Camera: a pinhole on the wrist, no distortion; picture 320 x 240 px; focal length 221.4 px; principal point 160.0 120.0 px. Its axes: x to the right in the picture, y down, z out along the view. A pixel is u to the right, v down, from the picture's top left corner.
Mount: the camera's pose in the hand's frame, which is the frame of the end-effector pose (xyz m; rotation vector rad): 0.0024 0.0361 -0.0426 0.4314 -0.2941 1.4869
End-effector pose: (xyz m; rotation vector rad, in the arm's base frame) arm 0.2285 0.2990 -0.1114 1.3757 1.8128 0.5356
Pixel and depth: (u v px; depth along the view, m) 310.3 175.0 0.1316
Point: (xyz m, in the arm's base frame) 0.3574 0.2899 -0.1362
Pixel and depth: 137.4 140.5 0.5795
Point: 0.4173 0.1419 -0.5807
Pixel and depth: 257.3 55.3 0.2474
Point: 0.4019 0.3722 -0.2629
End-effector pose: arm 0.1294 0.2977 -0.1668 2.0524 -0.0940 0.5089
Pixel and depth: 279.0 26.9 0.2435
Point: 0.3082 0.1074 -0.1788
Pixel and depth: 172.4 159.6 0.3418
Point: 0.2143 0.1112 -0.3789
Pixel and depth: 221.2 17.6 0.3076
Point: 0.3752 0.1221 -0.2344
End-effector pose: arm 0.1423 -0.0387 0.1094 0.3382 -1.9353 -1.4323
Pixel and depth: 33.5 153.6 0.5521
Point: -0.1149 0.0545 -0.4109
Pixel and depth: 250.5 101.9 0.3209
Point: -0.0987 0.1480 0.0951
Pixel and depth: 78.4 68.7 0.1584
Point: 0.0464 -0.0466 0.0356
